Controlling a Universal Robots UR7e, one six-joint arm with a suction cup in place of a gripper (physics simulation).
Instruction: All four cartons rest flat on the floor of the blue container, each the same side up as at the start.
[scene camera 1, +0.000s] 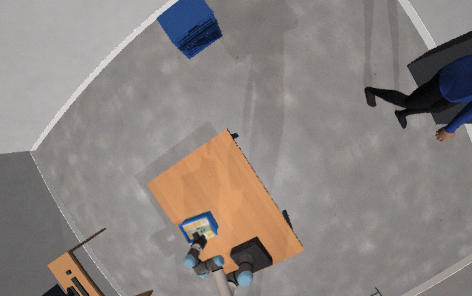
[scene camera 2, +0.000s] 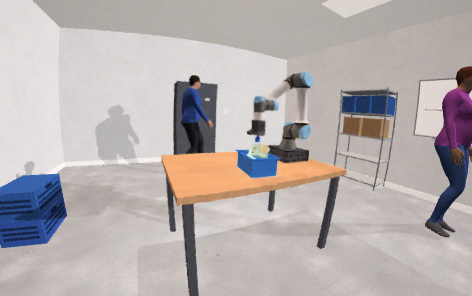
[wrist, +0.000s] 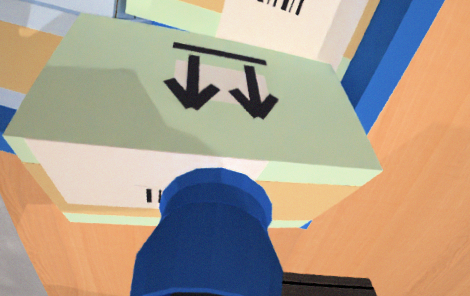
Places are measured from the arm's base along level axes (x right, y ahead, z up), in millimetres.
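Pixels of known places: end effector, tool point: (scene camera 2: 257, 141) (wrist: 215, 215); arm's base, origin of the base link: (scene camera 1: 246, 259) (scene camera 2: 287, 148).
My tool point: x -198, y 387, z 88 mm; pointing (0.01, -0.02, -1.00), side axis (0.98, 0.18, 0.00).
Observation:
Ahead of a thing's pixels: the offset from my tool point to its top centre. "spot": to the spot under its first point. Level surfaces: height alone.
A green-and-tan carton {dx -8, dy -10, dz -3 mm} (scene camera 2: 256, 149) (wrist: 115, 110) is tilted in the blue container {dx -67, dy +33, dz -73 mm} (scene camera 1: 215, 224) (scene camera 2: 257, 167) (wrist: 384, 75), rising above its rim. Its green side with two black arrows faces up in the wrist view, and its white-labelled barcode face is turned toward the cup. A second green-and-tan carton {spot: dx +15, dy +56, dz -104 mm} (wrist: 280, 30) with a barcode label lies lower behind it. Light-blue-and-tan cartons {dx -142, dy -12, dz -103 mm} (wrist: 30, 55) show partly at the left; the tilted carton hides much of the inside. My suction gripper (scene camera 1: 200, 234) (scene camera 2: 258, 138) (wrist: 217, 187) is off and close above the tilted carton's labelled face; contact cannot be told.
The container stands on the wooden table {dz -193 mm} (scene camera 1: 215, 165) (scene camera 2: 215, 175) (wrist: 425, 175), near the dark robot base (scene camera 1: 252, 252) (scene camera 2: 290, 153). Blue crates (scene camera 1: 187, 22) (scene camera 2: 30, 210) stand on the floor. A person in blue (scene camera 1: 455, 80) (scene camera 2: 191, 107) and one in purple (scene camera 2: 455, 120) are away from the table.

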